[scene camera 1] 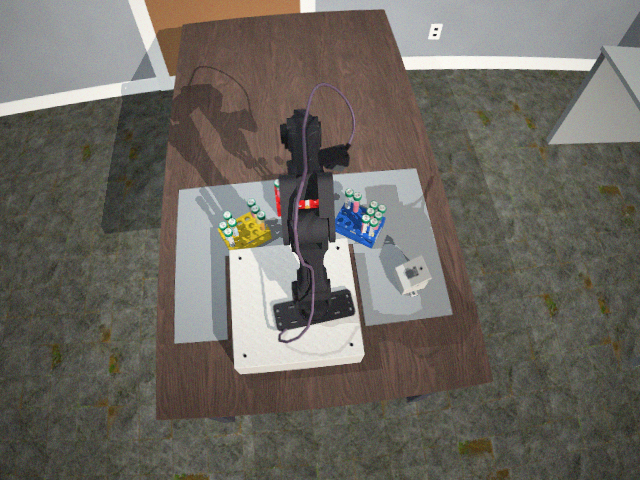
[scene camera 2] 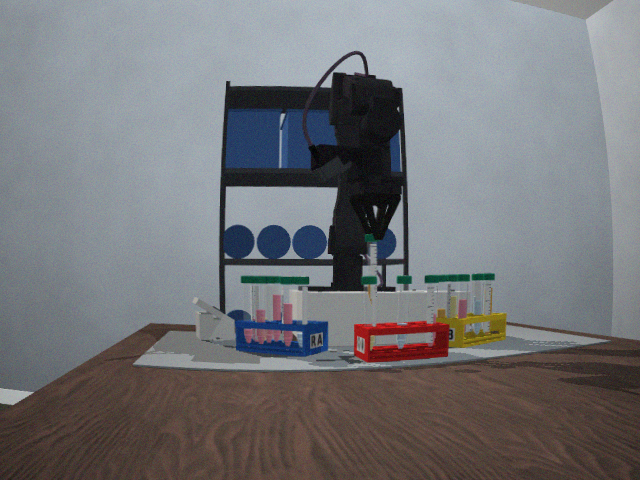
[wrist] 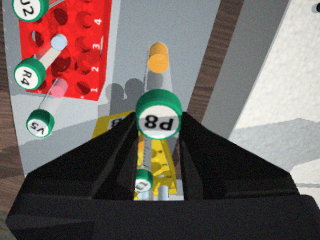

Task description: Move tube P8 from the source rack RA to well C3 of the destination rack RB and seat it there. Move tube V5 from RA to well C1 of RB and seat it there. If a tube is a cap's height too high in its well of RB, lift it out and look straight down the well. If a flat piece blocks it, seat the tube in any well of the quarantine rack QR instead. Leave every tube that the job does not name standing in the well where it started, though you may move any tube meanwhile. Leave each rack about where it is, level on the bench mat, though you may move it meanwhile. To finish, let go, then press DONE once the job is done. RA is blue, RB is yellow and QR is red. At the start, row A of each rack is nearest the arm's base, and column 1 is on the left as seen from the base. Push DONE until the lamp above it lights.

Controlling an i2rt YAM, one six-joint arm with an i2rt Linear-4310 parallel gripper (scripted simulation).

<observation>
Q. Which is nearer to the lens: the red rack QR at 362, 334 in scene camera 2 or the yellow rack RB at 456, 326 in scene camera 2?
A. The red rack QR.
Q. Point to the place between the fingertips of my gripper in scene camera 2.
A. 375, 240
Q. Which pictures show the yellow rack RB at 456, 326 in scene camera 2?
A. Scene camera 1, scene camera 2 and the wrist view: all of them.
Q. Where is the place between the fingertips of my gripper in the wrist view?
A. At 158, 122
</observation>
